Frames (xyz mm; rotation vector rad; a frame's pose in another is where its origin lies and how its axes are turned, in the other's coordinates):
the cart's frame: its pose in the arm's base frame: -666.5 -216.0 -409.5 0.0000 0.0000 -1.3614
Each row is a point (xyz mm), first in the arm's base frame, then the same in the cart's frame.
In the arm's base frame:
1: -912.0 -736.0 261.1
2: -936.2 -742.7 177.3
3: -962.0 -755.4 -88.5
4: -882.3 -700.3 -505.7
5: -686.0 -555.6 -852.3
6: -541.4 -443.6 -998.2
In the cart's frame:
1: 457.6 -348.2 670.6
2: 459.1 -373.3 586.8
3: 466.2 -401.2 321.0
4: 428.9 -311.8 -96.2
5: 328.1 -89.7 -442.8
6: 248.6 75.1 -588.7

